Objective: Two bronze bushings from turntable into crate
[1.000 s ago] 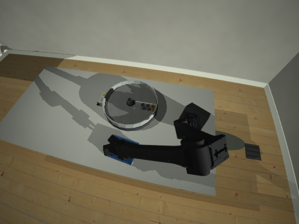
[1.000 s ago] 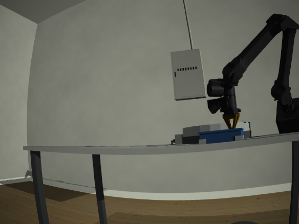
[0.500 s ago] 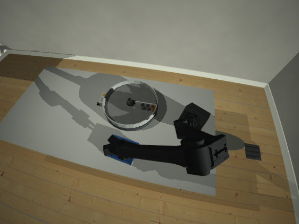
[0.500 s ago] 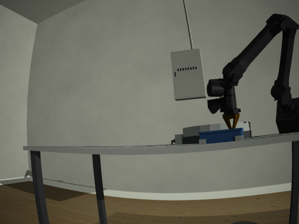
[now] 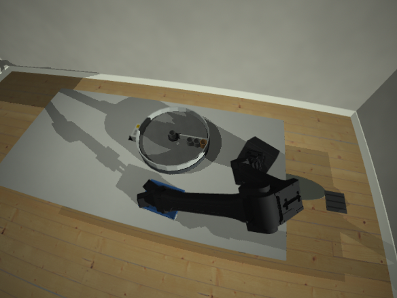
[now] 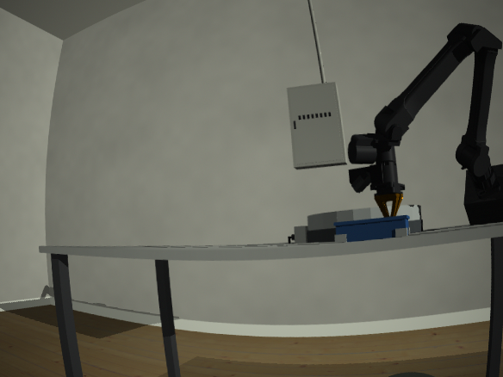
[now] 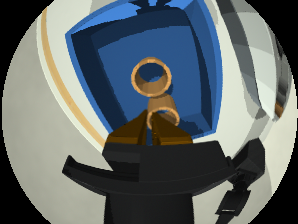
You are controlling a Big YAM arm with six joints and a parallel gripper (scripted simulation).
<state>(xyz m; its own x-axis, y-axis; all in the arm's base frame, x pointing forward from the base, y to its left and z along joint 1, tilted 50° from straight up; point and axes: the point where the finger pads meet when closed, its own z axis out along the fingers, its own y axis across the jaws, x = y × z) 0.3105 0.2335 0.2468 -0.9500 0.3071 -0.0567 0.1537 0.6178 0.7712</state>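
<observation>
Now: hand 50 mm short of the blue crate, 10 mm to the left of it and 20 mm above it. Round my hand: round grey turntable: 170 mm ahead, 350 mm to the right, 10 mm above.
</observation>
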